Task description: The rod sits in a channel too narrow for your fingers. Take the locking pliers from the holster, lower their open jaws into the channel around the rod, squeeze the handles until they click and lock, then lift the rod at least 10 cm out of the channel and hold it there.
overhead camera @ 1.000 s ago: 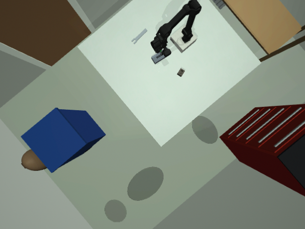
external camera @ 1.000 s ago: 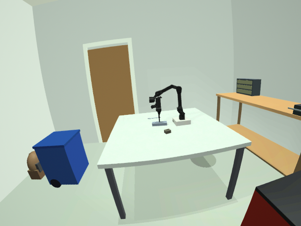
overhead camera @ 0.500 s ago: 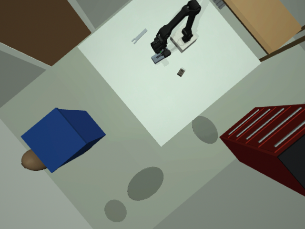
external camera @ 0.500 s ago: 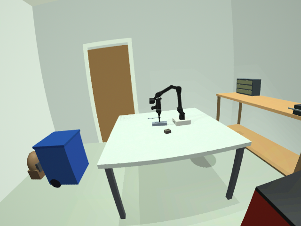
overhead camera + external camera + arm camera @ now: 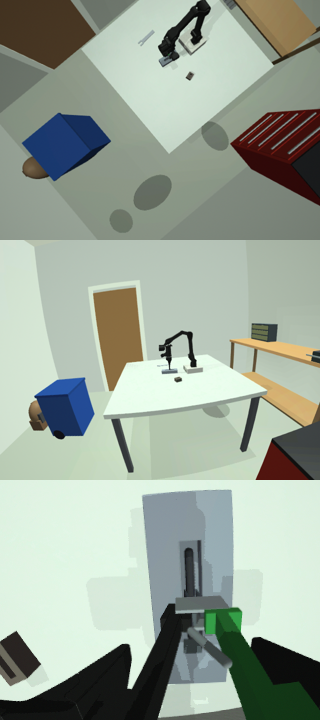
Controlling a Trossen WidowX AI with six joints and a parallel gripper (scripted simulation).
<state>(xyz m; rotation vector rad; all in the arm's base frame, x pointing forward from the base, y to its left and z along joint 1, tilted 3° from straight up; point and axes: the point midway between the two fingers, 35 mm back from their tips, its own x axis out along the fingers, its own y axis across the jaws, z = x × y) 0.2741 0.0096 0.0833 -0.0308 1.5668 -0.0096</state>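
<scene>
Now: gripper tip 9 cm above the grey channel block and 1 cm to the left of it. From my gripper tip the other things lie so: flat grey wrench-like tool (28 cm to the right, 11 cm ahead, 10 cm below); then brown holster (24 cm to the left, 9 cm below, 8 cm behind); then dark rod (9 cm below, 1 cm to the right).
</scene>
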